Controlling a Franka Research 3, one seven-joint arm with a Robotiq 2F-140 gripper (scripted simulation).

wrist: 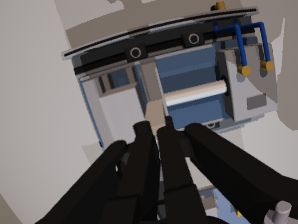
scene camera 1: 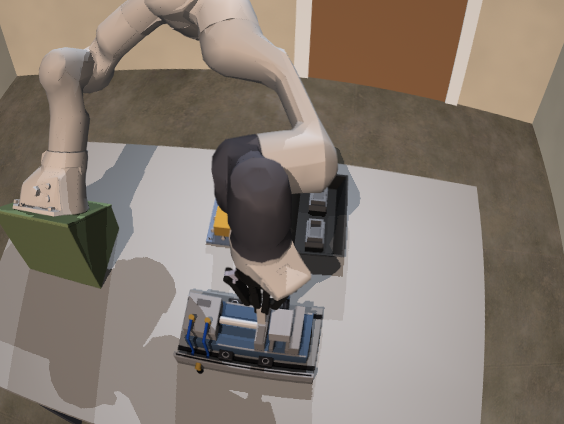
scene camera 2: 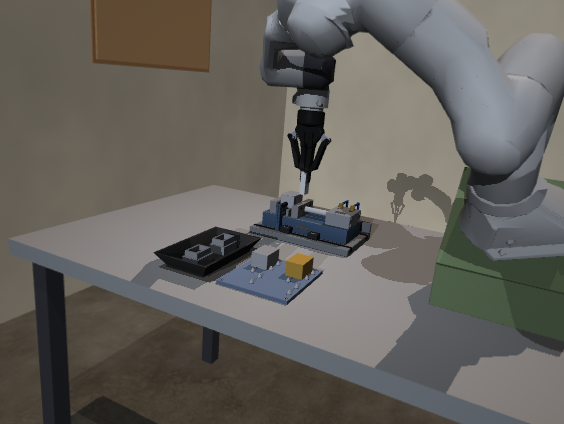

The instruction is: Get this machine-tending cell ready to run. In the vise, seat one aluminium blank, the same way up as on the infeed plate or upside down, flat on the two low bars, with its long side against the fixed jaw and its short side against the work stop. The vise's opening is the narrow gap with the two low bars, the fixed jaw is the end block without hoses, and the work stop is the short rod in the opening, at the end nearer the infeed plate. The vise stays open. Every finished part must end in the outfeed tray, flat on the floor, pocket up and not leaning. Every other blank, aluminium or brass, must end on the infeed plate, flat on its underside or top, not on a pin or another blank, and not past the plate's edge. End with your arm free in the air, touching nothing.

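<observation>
A vise and my gripper are there in the pictures. In the wrist view I can also find my gripper, and scene camera 1 shows my gripper as well.
</observation>
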